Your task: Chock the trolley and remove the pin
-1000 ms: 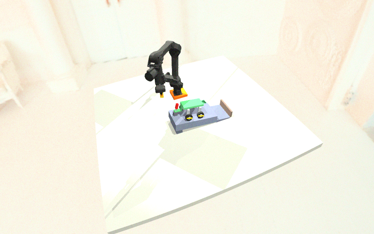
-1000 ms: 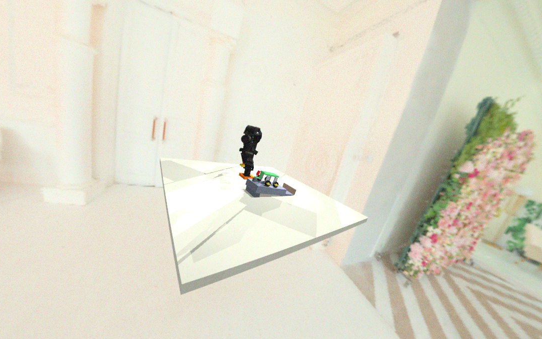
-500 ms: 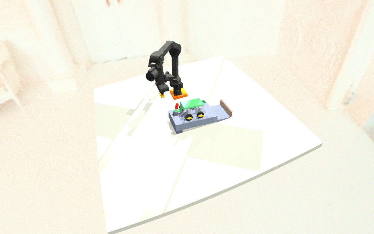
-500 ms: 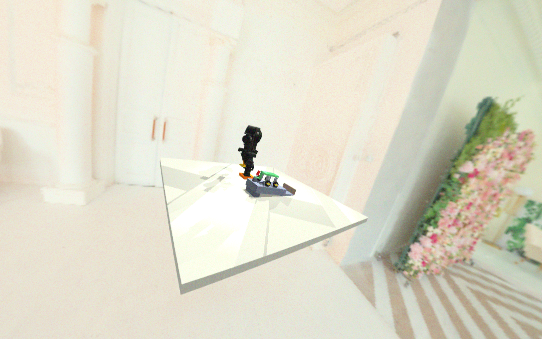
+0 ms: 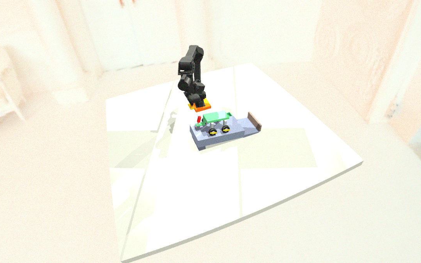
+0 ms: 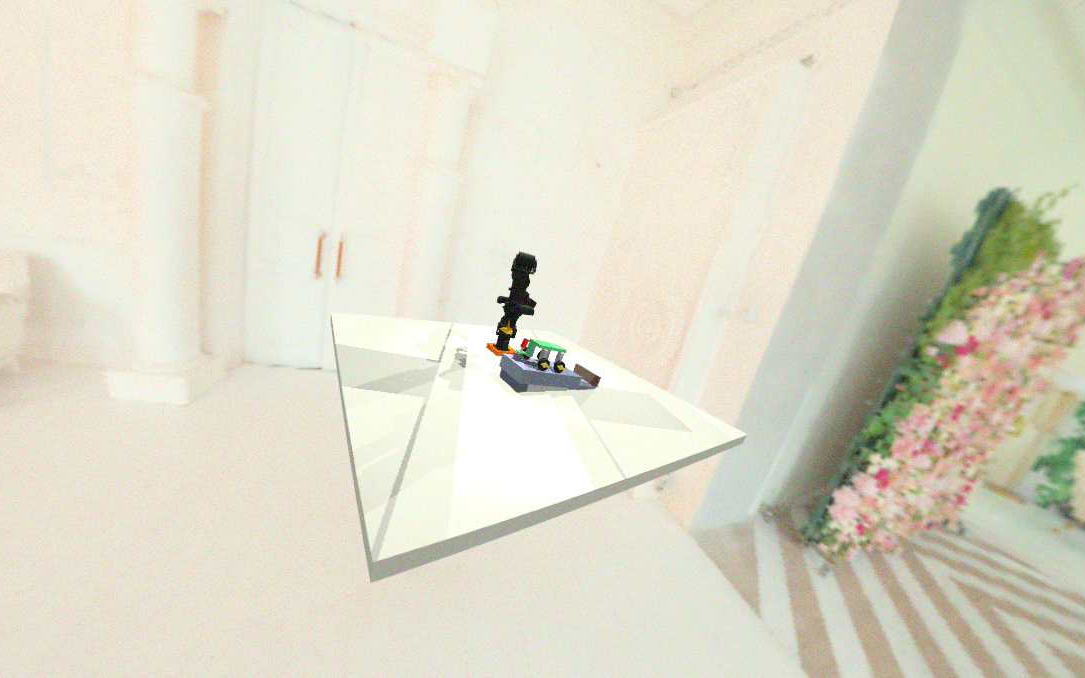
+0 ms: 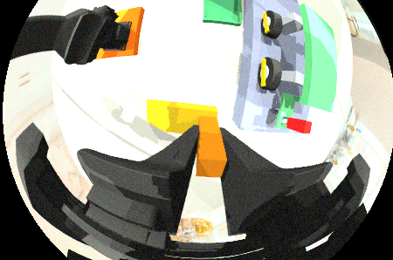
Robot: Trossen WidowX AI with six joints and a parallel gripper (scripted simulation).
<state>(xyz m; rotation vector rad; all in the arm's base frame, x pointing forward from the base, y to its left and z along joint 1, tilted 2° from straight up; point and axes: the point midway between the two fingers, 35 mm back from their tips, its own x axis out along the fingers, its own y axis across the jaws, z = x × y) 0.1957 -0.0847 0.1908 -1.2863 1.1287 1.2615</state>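
Right now the red-headed stop pin is 11 cm ahead of my gripper tip, 1 cm to the left of it and 4 cm below it. The rest, counted from my gripper tip: grey-blue ramp: 12 cm ahead, 11 cm to the left, 13 cm below; then yellow chock: 2 cm behind, 1 cm below; then trolley: 13 cm ahead, 10 cm to the left, 6 cm below.
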